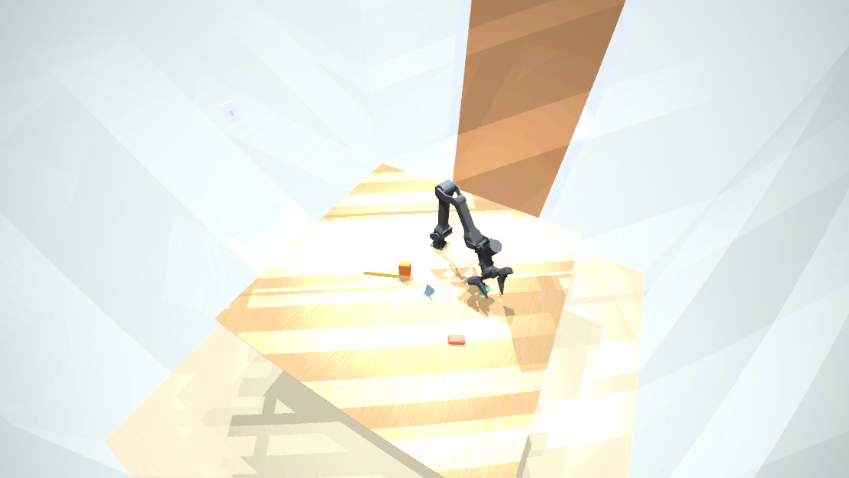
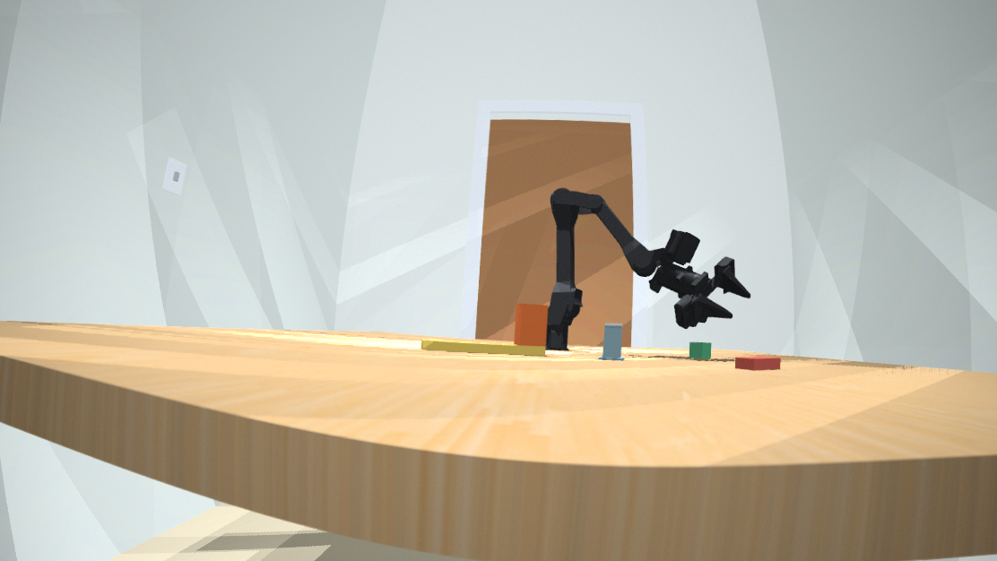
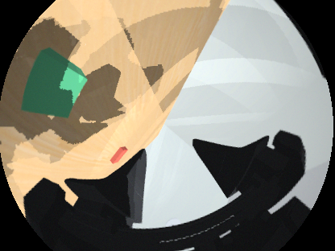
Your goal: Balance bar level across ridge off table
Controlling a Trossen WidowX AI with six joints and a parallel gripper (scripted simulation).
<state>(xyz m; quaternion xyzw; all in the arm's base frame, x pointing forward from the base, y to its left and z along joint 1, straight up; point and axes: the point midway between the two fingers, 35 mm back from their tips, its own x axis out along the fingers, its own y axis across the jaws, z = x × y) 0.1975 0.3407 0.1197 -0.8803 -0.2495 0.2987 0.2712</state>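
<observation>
Right now my gripper tip is 200 mm short of the flat red block, 70 mm to the left of it and 100 mm above it. From my gripper tip the other things lie so: green cube 70 mm behind, 60 mm to the right, 90 mm below.
</observation>
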